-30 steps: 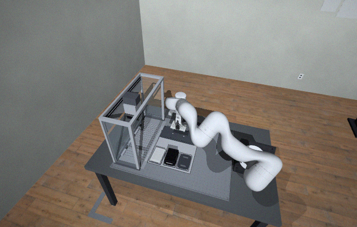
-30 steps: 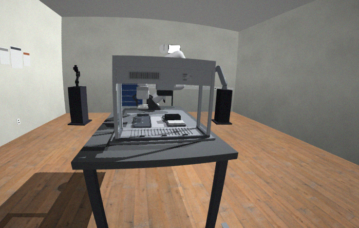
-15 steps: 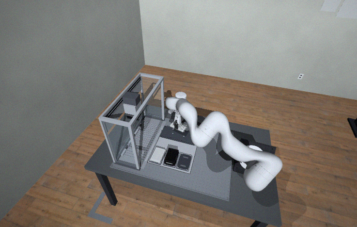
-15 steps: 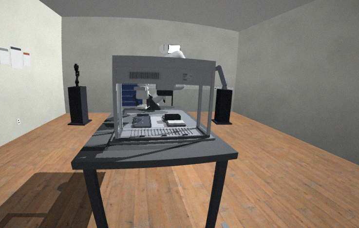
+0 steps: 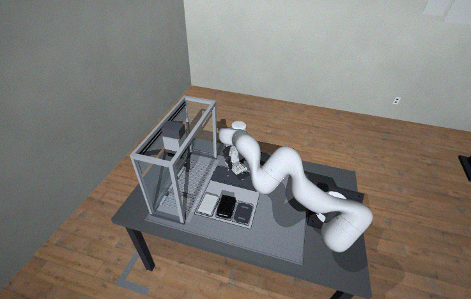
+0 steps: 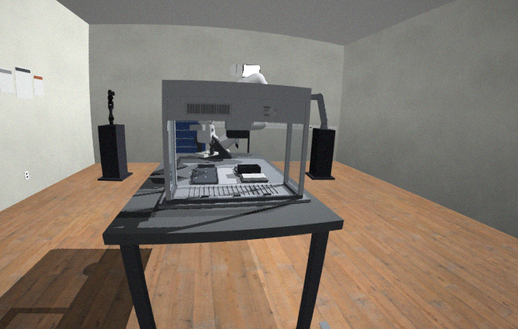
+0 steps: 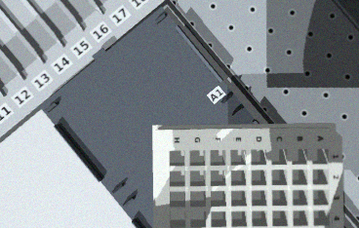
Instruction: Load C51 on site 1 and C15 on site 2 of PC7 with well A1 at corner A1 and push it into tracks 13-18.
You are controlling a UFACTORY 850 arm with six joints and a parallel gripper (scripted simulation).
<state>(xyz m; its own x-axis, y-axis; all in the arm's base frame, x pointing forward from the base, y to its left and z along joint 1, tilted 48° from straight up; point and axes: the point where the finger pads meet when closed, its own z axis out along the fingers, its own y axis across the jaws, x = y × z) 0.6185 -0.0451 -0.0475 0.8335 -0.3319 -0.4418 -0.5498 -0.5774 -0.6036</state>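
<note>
My hand is 10 mm above the white 96-well plate C15. Round my hand: plate carrier PC7: 120 mm below, 10 mm behind; black deep-well block C51: 250 mm to the left, 110 mm below, 40 mm behind; nest S2: 250 mm to the left, 130 mm below, 40 mm behind.
</note>
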